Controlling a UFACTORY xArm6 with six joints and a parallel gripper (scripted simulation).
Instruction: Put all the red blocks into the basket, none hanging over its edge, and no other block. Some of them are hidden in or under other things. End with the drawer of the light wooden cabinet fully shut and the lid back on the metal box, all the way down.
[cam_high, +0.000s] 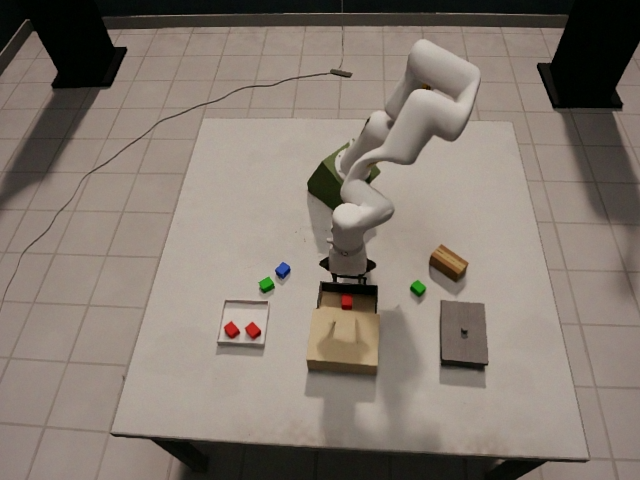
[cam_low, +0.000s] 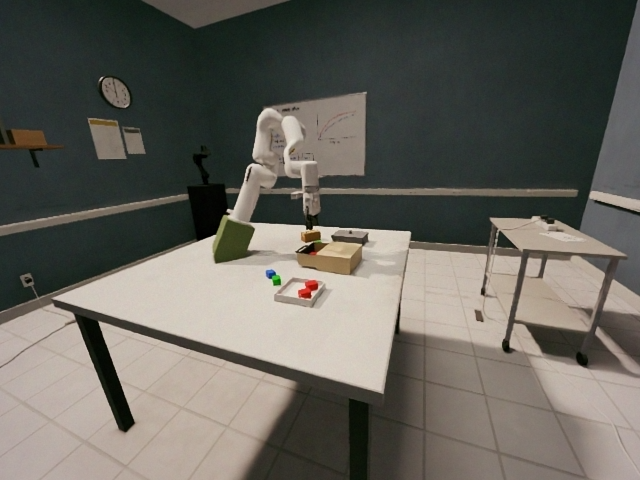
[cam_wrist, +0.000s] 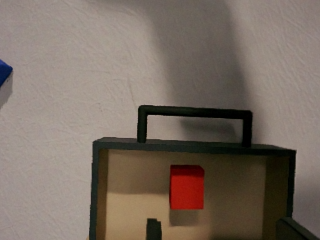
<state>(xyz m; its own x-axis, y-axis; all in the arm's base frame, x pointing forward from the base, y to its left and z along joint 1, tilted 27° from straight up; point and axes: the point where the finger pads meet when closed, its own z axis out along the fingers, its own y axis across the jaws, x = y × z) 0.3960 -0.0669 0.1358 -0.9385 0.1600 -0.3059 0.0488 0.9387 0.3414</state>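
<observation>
The drawer lies 2 cm ahead of my hand and 15 cm below it. From my hand the other things lie so: blue block: 12 cm behind, 21 cm to the right, 17 cm below; then light wooden cabinet: 8 cm ahead, 1 cm to the right, 15 cm below; then white basket: 6 cm ahead, 32 cm to the right, 18 cm below.
</observation>
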